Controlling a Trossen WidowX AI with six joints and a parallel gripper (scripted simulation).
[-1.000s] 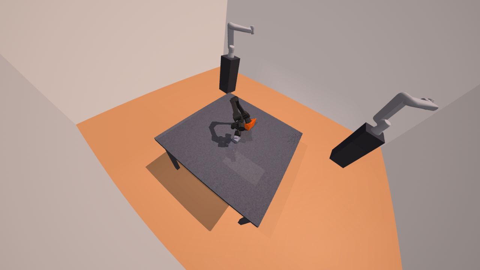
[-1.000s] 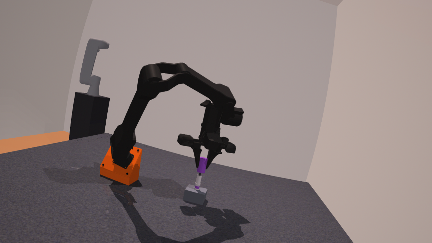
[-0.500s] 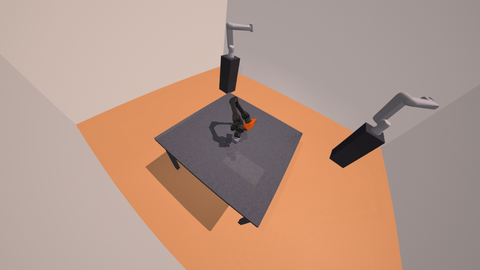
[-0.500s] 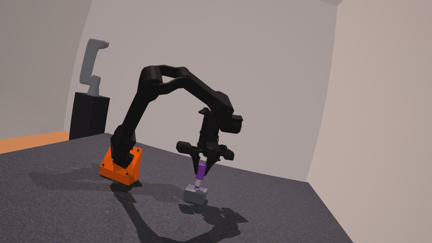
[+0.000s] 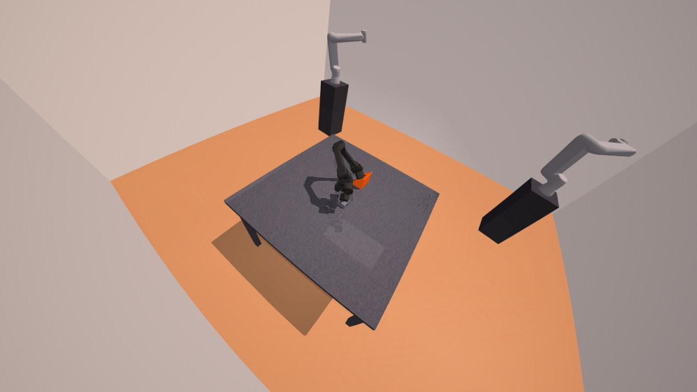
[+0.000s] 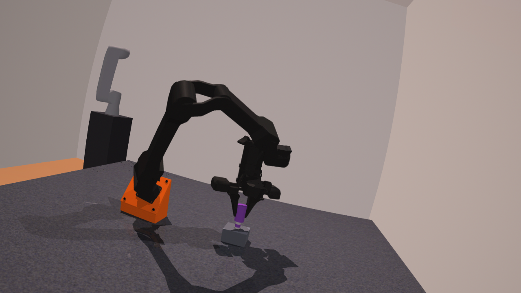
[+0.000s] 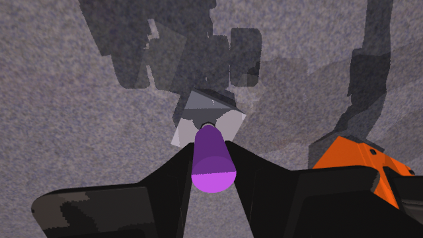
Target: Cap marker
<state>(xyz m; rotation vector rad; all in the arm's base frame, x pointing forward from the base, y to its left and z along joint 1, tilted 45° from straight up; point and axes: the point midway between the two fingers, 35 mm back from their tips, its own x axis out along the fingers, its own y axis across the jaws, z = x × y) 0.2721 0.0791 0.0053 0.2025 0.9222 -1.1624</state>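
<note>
The purple cap is 1 cm above my gripper tip. Also, from my gripper tip: grey holder block: 6 cm below.
</note>
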